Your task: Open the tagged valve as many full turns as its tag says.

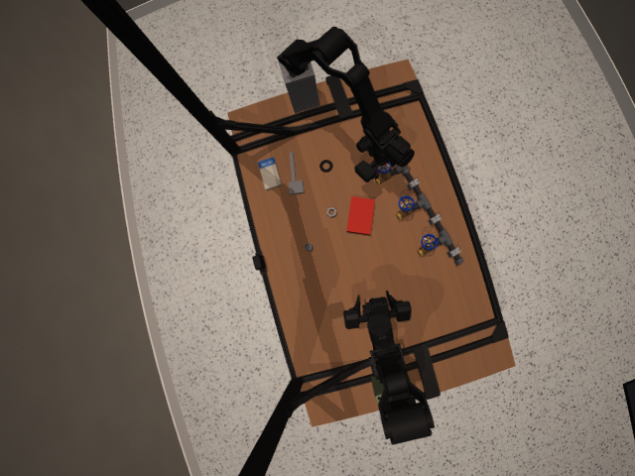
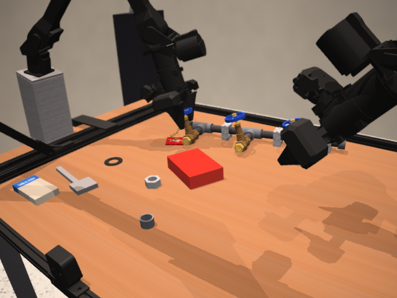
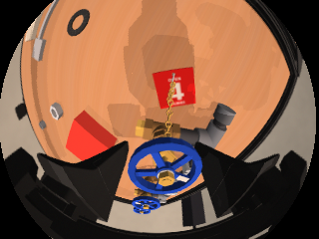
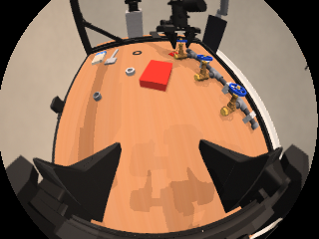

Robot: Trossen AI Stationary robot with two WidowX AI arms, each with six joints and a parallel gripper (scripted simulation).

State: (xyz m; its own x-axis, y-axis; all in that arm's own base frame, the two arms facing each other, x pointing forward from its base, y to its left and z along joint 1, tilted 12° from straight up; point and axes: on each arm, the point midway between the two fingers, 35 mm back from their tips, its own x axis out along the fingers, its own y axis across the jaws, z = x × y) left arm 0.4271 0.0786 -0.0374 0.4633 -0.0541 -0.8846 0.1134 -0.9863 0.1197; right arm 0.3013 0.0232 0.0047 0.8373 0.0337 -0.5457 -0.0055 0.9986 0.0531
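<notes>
My left hand is 9 cm above the red tag, 4 cm to the right of it and 1 cm past it. The rest, counted from my left hand: box 38 cm behind, 12 cm to the left, 8 cm below; red block 12 cm to the right, 11 cm behind, 8 cm below; grey t-shaped piece 30 cm behind, 9 cm below, 8 cm to the left.
</notes>
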